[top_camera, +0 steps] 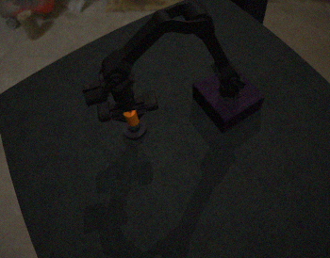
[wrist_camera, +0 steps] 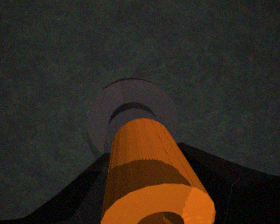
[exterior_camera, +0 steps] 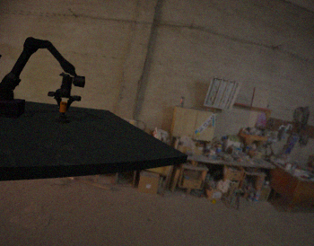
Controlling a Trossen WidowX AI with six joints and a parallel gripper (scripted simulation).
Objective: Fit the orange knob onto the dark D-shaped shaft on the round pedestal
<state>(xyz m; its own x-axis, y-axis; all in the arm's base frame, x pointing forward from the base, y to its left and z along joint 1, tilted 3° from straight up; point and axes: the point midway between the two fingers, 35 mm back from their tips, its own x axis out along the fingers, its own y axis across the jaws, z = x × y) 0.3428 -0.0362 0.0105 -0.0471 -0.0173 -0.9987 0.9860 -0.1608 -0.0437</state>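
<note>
The orange knob lies 20 mm above my gripper tip. Round my gripper tip: dark shaft: 40 mm below.
</note>
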